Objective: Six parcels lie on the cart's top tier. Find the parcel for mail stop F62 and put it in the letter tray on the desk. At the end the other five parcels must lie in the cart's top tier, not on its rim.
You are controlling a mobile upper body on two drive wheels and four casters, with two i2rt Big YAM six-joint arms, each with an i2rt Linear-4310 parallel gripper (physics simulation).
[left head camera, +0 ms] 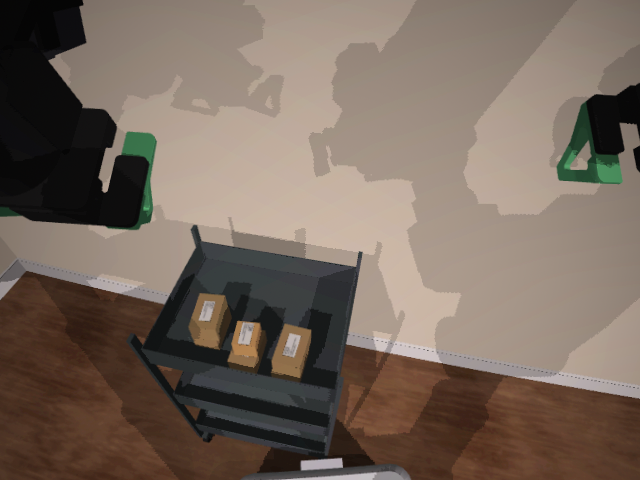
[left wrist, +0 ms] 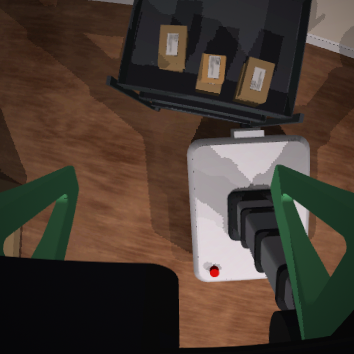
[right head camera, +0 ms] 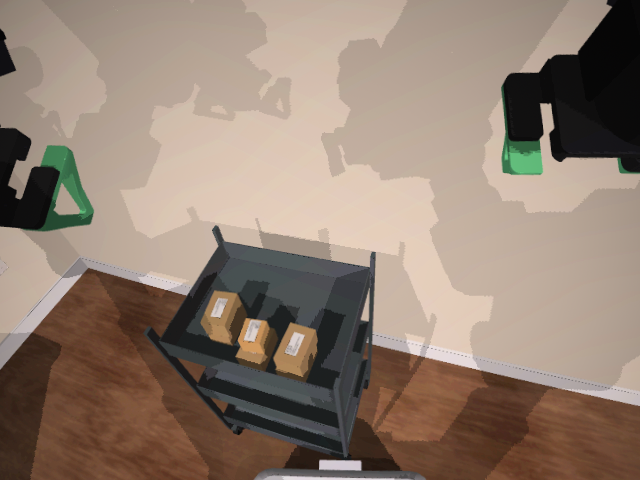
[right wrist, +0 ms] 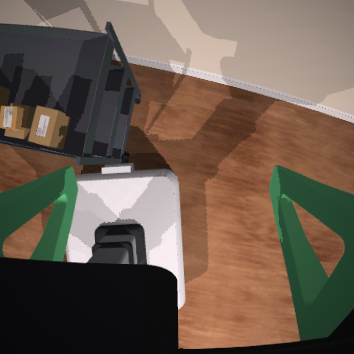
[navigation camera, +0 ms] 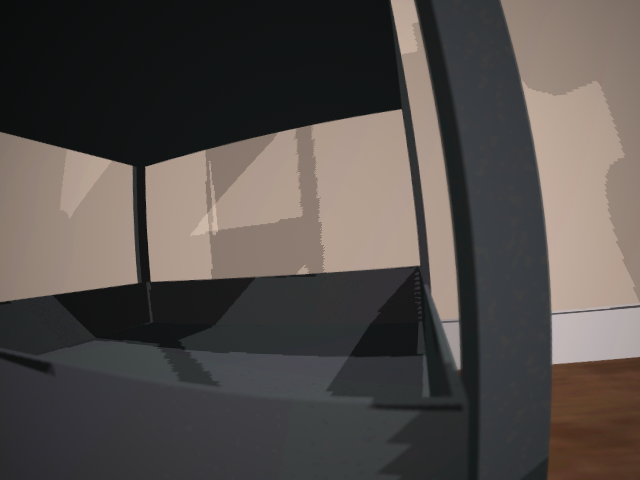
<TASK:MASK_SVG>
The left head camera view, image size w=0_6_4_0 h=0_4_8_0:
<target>my left gripper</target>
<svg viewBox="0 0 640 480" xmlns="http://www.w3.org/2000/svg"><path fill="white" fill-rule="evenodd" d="M0 66L0 217L23 216L31 221L106 226L108 229L138 230L141 225L150 223L153 212L150 180L157 144L155 137L151 133L126 133L122 154L115 158L108 191L104 193L99 174L106 148L113 147L117 131L117 125L108 112L104 109L82 108L70 151L64 155L7 102L8 78L5 70Z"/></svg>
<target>my right gripper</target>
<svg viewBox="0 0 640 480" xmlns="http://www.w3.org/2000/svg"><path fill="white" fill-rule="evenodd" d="M633 149L636 168L640 172L640 146ZM640 83L630 85L616 96L595 94L581 105L571 141L557 165L557 174L560 181L599 184L623 183L618 154L624 151L620 123L637 124L640 139ZM589 140L591 158L587 161L587 170L571 170L571 163Z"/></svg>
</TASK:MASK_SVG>
